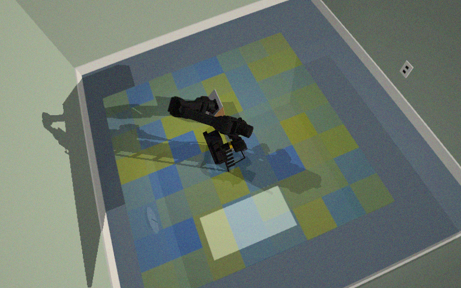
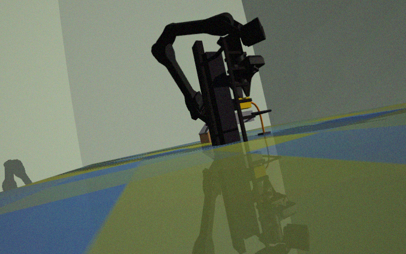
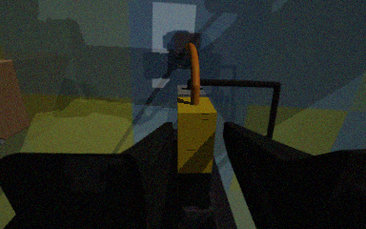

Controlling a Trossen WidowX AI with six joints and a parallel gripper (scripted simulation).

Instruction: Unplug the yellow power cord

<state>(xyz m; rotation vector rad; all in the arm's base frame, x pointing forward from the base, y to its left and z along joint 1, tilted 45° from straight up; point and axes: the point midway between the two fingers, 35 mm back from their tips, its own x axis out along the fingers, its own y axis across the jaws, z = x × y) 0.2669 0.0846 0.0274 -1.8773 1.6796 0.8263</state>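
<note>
The yellow plug is 3 cm to the right of my gripper tip, 1 cm below it and 1 cm ahead of it.
</note>
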